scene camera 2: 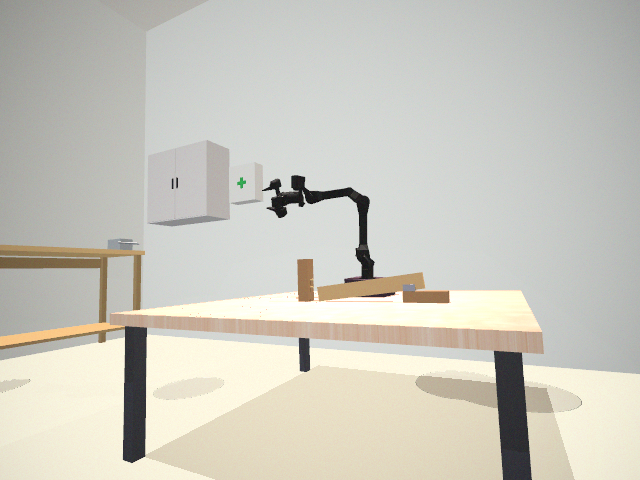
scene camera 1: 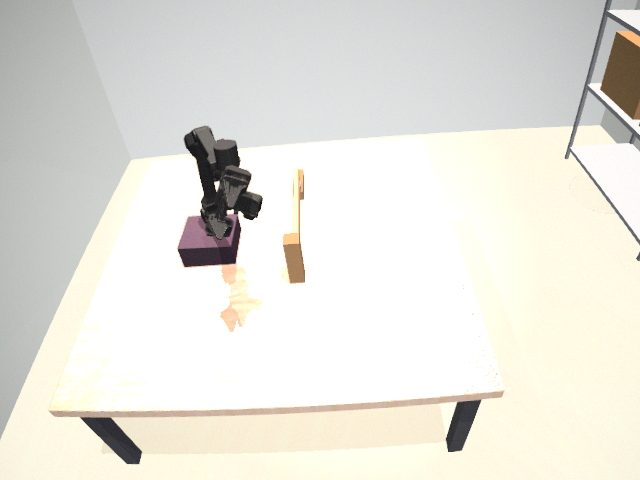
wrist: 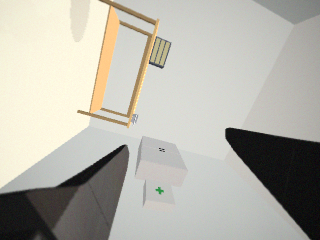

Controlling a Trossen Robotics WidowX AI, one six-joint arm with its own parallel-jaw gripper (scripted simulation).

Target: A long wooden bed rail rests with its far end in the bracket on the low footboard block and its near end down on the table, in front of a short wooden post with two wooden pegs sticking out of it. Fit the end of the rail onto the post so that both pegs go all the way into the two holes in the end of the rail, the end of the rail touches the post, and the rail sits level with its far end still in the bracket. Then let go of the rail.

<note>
My gripper is open, with nothing in its grasp. Also in view: a wooden rail.
My gripper shows as well in the wrist view.
</note>
